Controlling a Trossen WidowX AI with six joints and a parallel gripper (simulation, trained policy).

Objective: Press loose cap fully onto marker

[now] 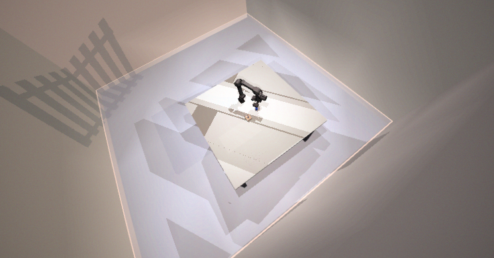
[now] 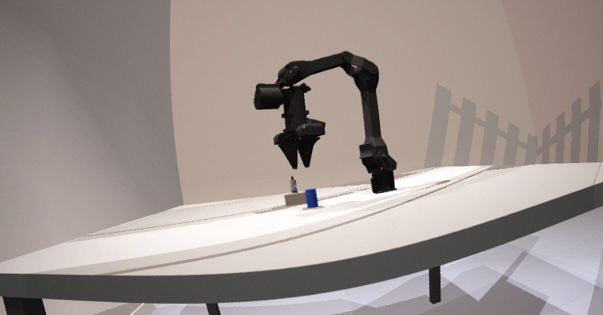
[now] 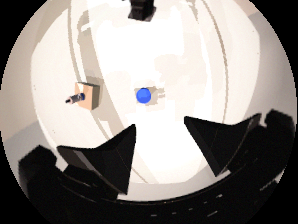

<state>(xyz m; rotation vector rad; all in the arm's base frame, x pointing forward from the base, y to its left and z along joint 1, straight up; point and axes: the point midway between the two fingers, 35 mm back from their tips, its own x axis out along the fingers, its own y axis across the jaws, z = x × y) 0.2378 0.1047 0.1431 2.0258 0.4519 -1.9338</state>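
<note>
Now: the blue cap 80 mm below my gripper tip, 30 mm to the right of it and 20 mm behind it. From my gripper tip the other things lie so: tan holder block: 190 mm to the right, 90 mm below, 30 mm ahead.
</note>
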